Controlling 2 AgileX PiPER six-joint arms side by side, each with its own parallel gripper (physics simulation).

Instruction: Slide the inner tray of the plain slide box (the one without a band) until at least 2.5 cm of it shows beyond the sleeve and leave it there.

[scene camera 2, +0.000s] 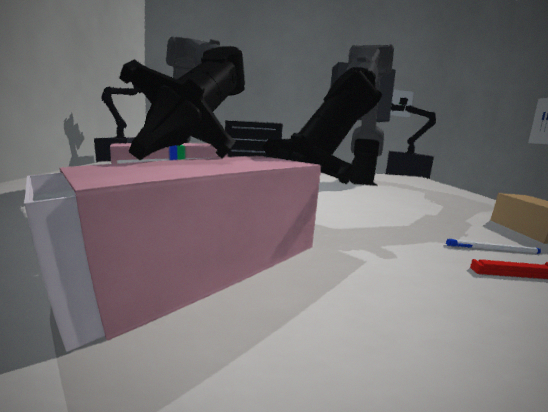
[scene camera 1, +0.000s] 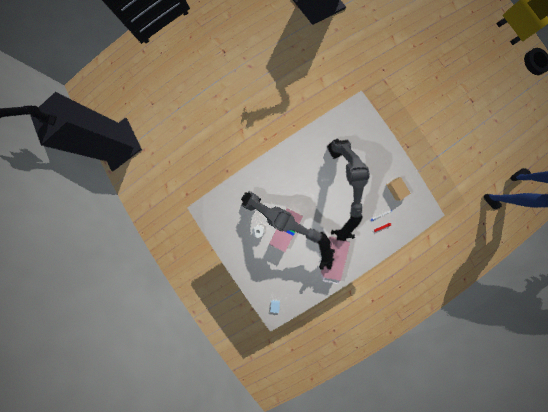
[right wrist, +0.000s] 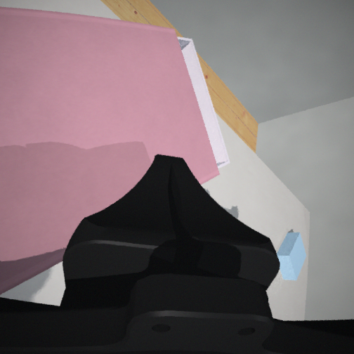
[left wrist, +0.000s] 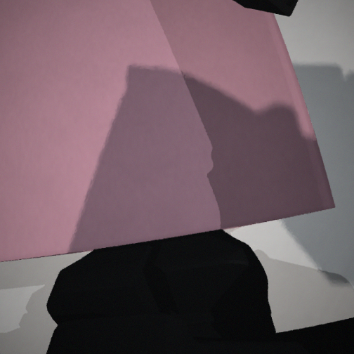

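Observation:
The plain slide box's pink sleeve [scene camera 1: 340, 261] [scene camera 2: 200, 215] [left wrist: 75, 125] [right wrist: 90, 85] lies on the table. Its pale inner tray [scene camera 1: 331, 281] [scene camera 2: 62, 260] [right wrist: 206, 105] sticks out of the sleeve's left end in scene camera 2, a short stretch with its open top showing. My left gripper [scene camera 1: 344, 236] [scene camera 2: 307, 162] is open at the opposite end; in the left wrist view one finger passes out of sight under the sleeve's end edge, its tip hidden. My right gripper [scene camera 1: 326, 259] [scene camera 2: 181, 152] is open, its fingers spread wide beside and above the sleeve, near the tray end.
The banded pink box [scene camera 1: 281, 241] [scene camera 2: 135, 151] lies behind the plain one in scene camera 2. A white-and-blue pen [scene camera 1: 381, 216] [scene camera 2: 495, 246], a red bar [scene camera 1: 382, 228] [scene camera 2: 515, 269] and a tan block [scene camera 1: 398, 188] [scene camera 2: 522, 212] lie to the right. A light blue block [scene camera 1: 274, 307] [right wrist: 292, 257] is near a table corner.

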